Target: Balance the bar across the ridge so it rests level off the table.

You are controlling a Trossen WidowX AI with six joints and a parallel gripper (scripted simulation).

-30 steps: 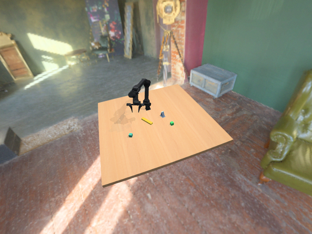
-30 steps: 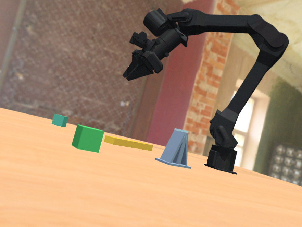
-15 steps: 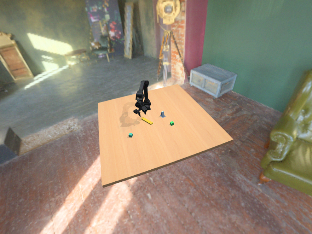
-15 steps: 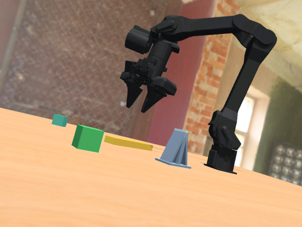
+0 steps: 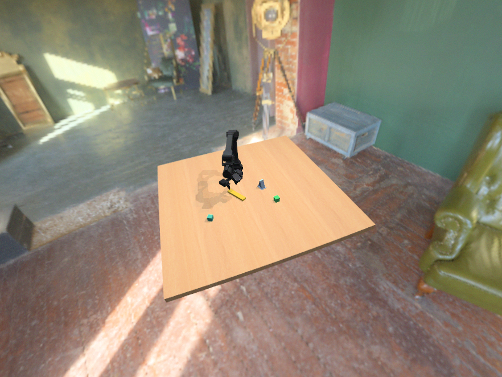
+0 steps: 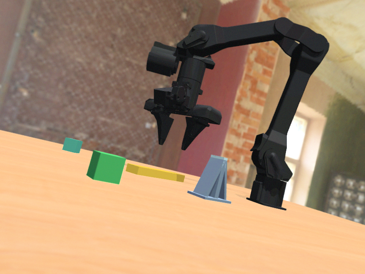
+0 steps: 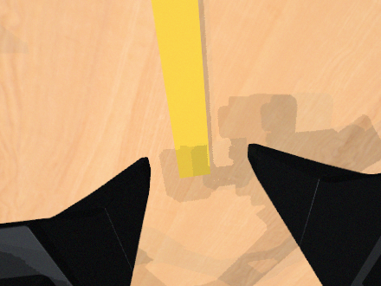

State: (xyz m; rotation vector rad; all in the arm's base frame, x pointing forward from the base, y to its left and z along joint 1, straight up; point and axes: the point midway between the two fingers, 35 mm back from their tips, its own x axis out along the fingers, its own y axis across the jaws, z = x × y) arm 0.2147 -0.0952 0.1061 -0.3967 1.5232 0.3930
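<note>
My gripper tip is now 60 mm above the yellow bar, 20 mm short of it and 10 mm to the right of it. Round my gripper tip: teal cube (210 mm to the right, 180 mm ahead, 60 mm below).
</note>
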